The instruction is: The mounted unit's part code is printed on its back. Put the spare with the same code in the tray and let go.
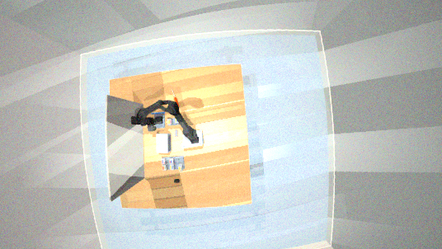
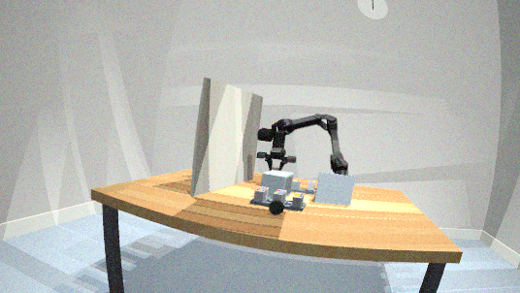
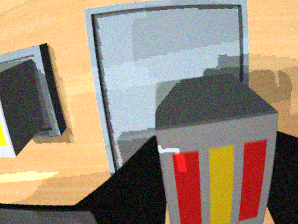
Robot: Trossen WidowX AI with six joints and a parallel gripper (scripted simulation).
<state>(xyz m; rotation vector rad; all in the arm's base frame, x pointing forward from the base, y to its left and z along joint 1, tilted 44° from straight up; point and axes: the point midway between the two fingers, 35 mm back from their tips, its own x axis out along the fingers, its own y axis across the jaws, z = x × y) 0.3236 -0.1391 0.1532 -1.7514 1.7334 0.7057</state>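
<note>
Now: gripper tip 10 mm past the blue-rimmed tray and 60 mm above it. Round my gripper tip: grey spare block 20 mm above; then mounted unit 40 mm behind, 200 mm to the left, 10 mm below; then grey panel 190 mm ahead, 160 mm to the left, 160 mm above.
</note>
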